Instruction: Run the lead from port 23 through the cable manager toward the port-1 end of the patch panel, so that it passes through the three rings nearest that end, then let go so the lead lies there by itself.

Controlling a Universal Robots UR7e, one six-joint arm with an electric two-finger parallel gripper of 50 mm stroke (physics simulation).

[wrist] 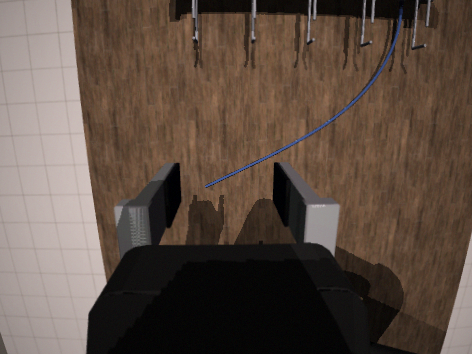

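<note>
The blue lead (330,121) comes out at the top right between the two rightmost rings, curves down and left, and ends in a free tip on the wooden table. My gripper (227,182) is open, and the end stretch of the lead shows between its fingers in the view, the tip nearer the left finger. How far the fingertips are above the lead is hard to tell. The cable manager's wire rings show along the top edge: one at the left (195,25), one beside it (254,25), and several more to the right. The port numbers do not show.
The dark base of the panel and cable manager (225,9) runs along the top edge. The wooden table (135,100) ends at the left, where a pale tiled floor (40,150) shows. Shadows of the gripper and arm fall on the table below and to the right.
</note>
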